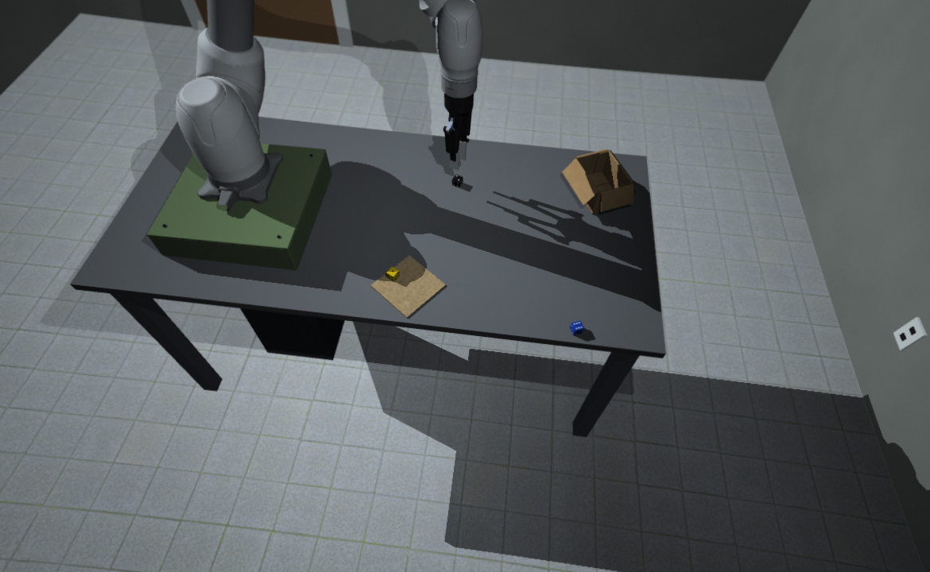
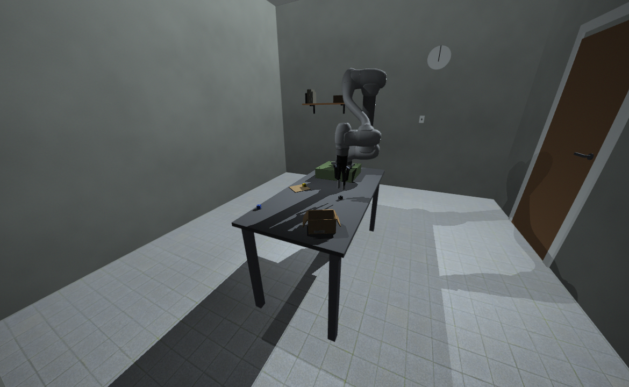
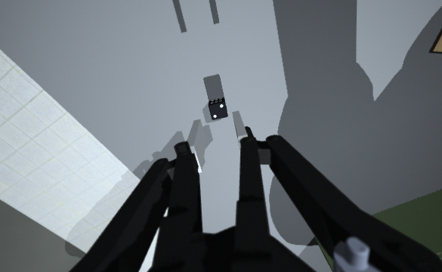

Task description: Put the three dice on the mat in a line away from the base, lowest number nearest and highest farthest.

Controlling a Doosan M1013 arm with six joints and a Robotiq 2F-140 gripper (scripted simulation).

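My gripper is now 10 cm above the black die. Also, from my hand: tan mat (39 cm to the right, 11 cm below, 9 cm behind); cardboard box (42 cm ahead, 7 cm below, 2 cm to the left); yellow die (37 cm to the right, 13 cm behind, 10 cm below).
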